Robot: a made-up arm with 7 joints. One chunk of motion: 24 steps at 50 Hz.
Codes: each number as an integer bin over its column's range. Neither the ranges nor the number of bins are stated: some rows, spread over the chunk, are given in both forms.
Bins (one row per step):
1: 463 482 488 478 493 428 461
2: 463 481 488 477 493 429 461
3: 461 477 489 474 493 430 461
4: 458 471 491 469 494 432 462
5: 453 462 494 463 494 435 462
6: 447 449 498 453 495 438 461
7: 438 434 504 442 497 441 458
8: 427 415 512 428 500 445 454
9: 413 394 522 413 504 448 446
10: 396 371 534 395 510 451 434
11: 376 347 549 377 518 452 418
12: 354 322 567 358 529 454 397
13: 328 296 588 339 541 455 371
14: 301 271 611 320 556 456 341
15: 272 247 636 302 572 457 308
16: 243 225 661 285 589 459 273
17: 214 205 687 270 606 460 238
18: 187 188 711 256 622 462 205
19: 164 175 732 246 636 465 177
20: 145 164 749 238 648 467 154
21: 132 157 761 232 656 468 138
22: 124 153 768 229 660 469 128
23: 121 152 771 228 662 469 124
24: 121 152 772 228 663 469 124
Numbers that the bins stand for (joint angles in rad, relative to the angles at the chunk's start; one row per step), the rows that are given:
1: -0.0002 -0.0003 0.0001 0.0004 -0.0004 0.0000 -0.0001
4: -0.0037 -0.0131 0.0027 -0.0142 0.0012 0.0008 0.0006
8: -0.0251 -0.0781 0.0208 -0.0802 0.0108 0.0035 -0.0046
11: -0.0603 -0.1571 0.0526 -0.1624 0.0396 0.0050 -0.0280
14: -0.1121 -0.2453 0.1060 -0.2543 0.1005 0.0059 -0.0781
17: -0.1722 -0.3220 0.1714 -0.3349 0.1806 0.0067 -0.1451
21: -0.2288 -0.3777 0.2351 -0.3961 0.2607 0.0084 -0.2102
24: -0.2364 -0.3835 0.2446 -0.4026 0.2719 0.0086 -0.2193
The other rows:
2: -0.0002 -0.0015 0.0001 -0.0013 -0.0004 0.0002 -0.0001
3: -0.0016 -0.0061 0.0010 -0.0061 -0.0004 0.0004 -0.0001
5: -0.0071 -0.0235 0.0053 -0.0238 0.0012 0.0014 0.0006
6: -0.0113 -0.0386 0.0087 -0.0399 0.0028 0.0021 -0.0001
7: -0.0175 -0.0561 0.0139 -0.0577 0.0060 0.0027 -0.0020
9: -0.0347 -0.1025 0.0294 -0.1044 0.0172 0.0042 -0.0098
10: -0.0465 -0.1292 0.0397 -0.1334 0.0268 0.0048 -0.0176
12: -0.0755 -0.1861 0.0681 -0.1930 0.0572 0.0054 -0.0417
13: -0.0935 -0.2163 0.0862 -0.2237 0.0765 0.0056 -0.0586
15: -0.1321 -0.2732 0.1275 -0.2833 0.1261 0.0061 -0.0996
16: -0.1522 -0.2987 0.1490 -0.3107 0.1533 0.0065 -0.1224
18: -0.1908 -0.3417 0.1921 -0.3574 0.2062 0.0071 -0.1666
19: -0.2067 -0.3568 0.2102 -0.3735 0.2286 0.0077 -0.1848
20: -0.2198 -0.3696 0.2248 -0.3864 0.2478 0.0082 -0.1998
22: -0.2344 -0.3823 0.2411 -0.4009 0.2671 0.0086 -0.2167
23: -0.2364 -0.3835 0.2437 -0.4026 0.2703 0.0086 -0.2193

